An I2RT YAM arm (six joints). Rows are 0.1 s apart.
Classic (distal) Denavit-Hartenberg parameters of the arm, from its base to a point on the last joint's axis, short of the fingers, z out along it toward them. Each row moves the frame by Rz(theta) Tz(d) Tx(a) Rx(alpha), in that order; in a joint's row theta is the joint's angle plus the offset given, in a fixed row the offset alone. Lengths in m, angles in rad.
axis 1: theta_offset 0; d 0.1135; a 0.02; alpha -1.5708
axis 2: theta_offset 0; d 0; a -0.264; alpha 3.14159
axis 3: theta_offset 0.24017; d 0; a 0.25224; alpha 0
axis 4: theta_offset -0.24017; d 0; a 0.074; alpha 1.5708
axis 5: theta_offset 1.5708; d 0; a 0; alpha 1.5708
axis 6: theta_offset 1.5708; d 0.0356; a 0; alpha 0
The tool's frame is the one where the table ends.
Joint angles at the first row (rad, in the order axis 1, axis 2, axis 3, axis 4, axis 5, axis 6):
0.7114, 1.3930, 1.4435, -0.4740, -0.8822, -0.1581
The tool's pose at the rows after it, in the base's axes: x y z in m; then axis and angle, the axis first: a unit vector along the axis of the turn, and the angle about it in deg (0 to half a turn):
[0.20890 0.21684 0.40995 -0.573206 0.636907 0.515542 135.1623]
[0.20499 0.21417 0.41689 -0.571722 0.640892 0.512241 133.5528]
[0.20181 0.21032 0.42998 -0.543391 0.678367 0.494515 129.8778]
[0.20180 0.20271 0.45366 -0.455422 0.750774 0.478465 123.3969]
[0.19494 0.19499 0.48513 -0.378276 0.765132 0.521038 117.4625]
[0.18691 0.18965 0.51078 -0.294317 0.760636 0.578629 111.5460]
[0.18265 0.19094 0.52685 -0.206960 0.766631 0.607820 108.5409]
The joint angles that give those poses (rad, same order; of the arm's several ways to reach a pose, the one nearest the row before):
0.7133, 1.3815, 1.4458, -0.4725, -0.8736, -0.1570
0.7171, 1.3644, 1.4522, -0.4686, -0.8482, -0.1467
0.7238, 1.3438, 1.4760, -0.4620, -0.7372, -0.0882
0.7240, 1.3244, 1.5263, -0.4313, -0.5359, 0.0625
0.7309, 1.3025, 1.5792, -0.3479, -0.4364, 0.2198
0.7503, 1.2827, 1.6020, -0.2237, -0.3223, 0.3660
0.7836, 1.2924, 1.6444, -0.1795, -0.1790, 0.4689

